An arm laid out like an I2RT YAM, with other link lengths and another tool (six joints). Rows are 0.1 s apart.
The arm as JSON. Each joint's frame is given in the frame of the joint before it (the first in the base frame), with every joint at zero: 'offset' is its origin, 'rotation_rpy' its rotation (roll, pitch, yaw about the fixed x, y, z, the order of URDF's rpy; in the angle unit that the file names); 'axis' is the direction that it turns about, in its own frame. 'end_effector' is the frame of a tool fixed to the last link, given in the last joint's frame.
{
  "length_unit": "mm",
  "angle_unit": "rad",
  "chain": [
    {
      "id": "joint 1",
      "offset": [
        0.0,
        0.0,
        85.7
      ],
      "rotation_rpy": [
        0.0,
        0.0,
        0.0
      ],
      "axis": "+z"
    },
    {
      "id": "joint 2",
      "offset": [
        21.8,
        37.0,
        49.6
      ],
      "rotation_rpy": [
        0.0,
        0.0,
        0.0
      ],
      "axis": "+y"
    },
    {
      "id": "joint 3",
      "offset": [
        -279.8,
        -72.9,
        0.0
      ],
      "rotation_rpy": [
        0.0,
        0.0,
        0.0
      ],
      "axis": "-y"
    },
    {
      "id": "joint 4",
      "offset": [
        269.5,
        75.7,
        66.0
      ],
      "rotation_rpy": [
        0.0,
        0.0,
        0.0
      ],
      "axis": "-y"
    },
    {
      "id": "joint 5",
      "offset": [
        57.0,
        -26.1,
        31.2
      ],
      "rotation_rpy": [
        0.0,
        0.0,
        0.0
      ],
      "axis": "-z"
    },
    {
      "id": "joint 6",
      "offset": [
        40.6,
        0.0,
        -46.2
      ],
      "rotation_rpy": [
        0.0,
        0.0,
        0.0
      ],
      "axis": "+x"
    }
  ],
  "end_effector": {
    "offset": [
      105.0,
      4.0,
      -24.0
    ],
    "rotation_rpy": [
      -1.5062,
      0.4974,
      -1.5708
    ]
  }
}
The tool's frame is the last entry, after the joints.
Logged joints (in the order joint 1, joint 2, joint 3, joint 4, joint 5, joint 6), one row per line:
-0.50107, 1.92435, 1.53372, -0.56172, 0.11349, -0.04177
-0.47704, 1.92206, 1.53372, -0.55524, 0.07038, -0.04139
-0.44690, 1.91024, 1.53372, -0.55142, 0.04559, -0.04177
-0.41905, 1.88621, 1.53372, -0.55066, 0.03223, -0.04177
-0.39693, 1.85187, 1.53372, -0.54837, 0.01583, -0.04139
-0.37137, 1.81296, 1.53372, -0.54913, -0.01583, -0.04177
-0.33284, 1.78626, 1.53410, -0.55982, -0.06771, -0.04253
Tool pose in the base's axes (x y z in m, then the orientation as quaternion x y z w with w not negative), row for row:
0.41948, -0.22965, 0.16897, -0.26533, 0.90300, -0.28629, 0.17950
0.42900, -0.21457, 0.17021, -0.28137, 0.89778, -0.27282, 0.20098
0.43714, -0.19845, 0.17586, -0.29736, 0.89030, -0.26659, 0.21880
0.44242, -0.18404, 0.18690, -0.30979, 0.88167, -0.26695, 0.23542
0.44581, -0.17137, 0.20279, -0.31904, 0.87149, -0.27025, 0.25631
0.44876, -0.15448, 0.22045, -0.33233, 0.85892, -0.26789, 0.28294
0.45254, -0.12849, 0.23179, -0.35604, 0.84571, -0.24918, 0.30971
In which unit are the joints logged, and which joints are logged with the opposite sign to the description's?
The joints are logged in radians. Opposite sign: none.
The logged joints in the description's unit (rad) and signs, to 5 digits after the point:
-0.50107, 1.92435, 1.53372, -0.56172, 0.11349, -0.04177
-0.47704, 1.92206, 1.53372, -0.55524, 0.07038, -0.04139
-0.44690, 1.91024, 1.53372, -0.55142, 0.04559, -0.04177
-0.41905, 1.88621, 1.53372, -0.55066, 0.03223, -0.04177
-0.39693, 1.85187, 1.53372, -0.54837, 0.01583, -0.04139
-0.37137, 1.81296, 1.53372, -0.54913, -0.01583, -0.04177
-0.33284, 1.78626, 1.53410, -0.55982, -0.06771, -0.04253

